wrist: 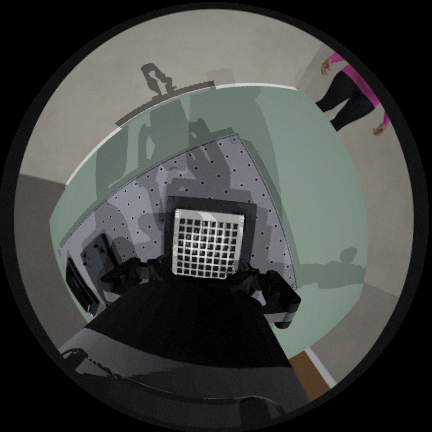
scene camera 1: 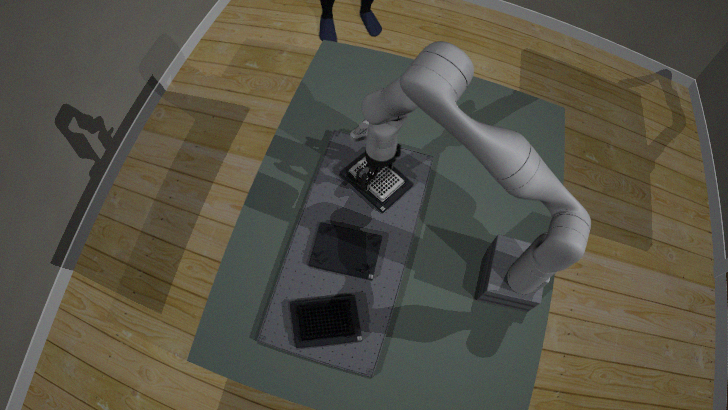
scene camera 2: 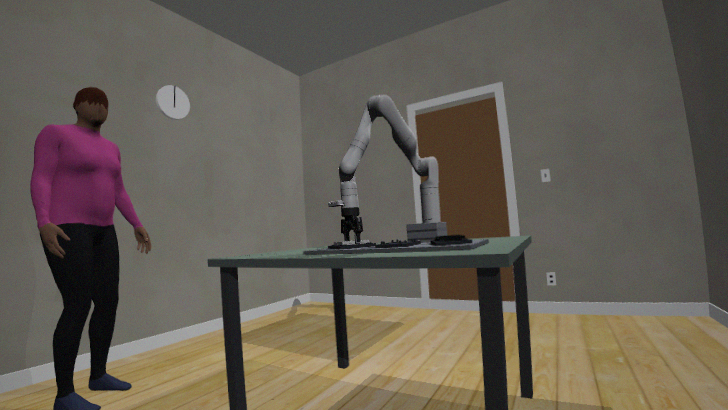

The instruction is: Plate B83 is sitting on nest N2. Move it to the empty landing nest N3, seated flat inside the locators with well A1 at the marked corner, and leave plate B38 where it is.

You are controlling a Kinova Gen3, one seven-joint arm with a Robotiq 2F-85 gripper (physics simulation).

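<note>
A white well plate (scene camera 1: 388,184) (wrist: 208,247) lies on a dark nest (scene camera 1: 395,195) (wrist: 250,220) at one end of the perforated board. My gripper (scene camera 1: 379,168) (scene camera 2: 352,239) (wrist: 203,263) is open, pointing down, with its fingers low at opposite sides of this plate. The empty dark nest (scene camera 1: 345,250) (wrist: 100,252) is in the board's middle and has a white corner mark (scene camera 1: 370,276). A black well plate (scene camera 1: 324,319) (wrist: 80,285) sits on the third nest (scene camera 1: 328,340) at the other end. Plate labels and well A1 cannot be read. The gripper partly hides the white plate.
The perforated grey board (scene camera 1: 351,359) (wrist: 230,165) lies on the green table (scene camera 1: 244,325) (scene camera 2: 285,260). The arm's base block (scene camera 1: 504,254) (scene camera 2: 417,231) stands beside the board. A person (scene camera 2: 81,178) stands near the table's end. Shadows cross the board.
</note>
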